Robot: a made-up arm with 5 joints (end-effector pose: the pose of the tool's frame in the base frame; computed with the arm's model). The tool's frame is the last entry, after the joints. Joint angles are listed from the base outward.
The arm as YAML. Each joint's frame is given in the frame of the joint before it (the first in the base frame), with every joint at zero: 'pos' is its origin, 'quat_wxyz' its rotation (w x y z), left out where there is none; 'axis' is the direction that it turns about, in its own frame. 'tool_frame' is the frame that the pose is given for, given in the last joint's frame.
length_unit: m
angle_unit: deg
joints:
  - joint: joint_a
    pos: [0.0, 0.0, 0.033]
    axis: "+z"
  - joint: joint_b
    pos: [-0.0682, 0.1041, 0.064]
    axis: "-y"
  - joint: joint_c
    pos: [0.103, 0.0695, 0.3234]
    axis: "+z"
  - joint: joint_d
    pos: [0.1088, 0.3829, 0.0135]
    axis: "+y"
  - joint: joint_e
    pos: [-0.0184, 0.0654, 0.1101]
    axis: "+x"
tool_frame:
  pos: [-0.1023, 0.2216, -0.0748]
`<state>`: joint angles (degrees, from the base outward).
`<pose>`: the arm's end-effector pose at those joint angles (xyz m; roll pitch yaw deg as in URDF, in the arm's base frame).
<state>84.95 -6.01 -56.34 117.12 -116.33</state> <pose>-0.2006 0.4000 0.5219 73.46 59.17 -142.82</pose>
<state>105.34 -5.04 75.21 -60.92 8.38</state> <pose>-0.1672 -0.6662 0.4094 17.95 -59.28 172.25</pose>
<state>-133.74 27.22 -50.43 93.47 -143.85</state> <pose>0.1023 -0.1781 0.6735 -87.76 64.86 -127.44</pose>
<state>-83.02 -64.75 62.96 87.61 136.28</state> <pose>0.7407 -0.2659 0.3054 -107.71 26.32 94.61</pose>
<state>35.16 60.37 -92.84 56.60 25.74</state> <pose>-0.0975 -0.0910 1.0246 100.52 25.88 -2.51</pose>
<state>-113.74 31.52 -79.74 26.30 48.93</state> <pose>0.0649 -0.3230 1.0019 81.50 17.11 178.89</pose>
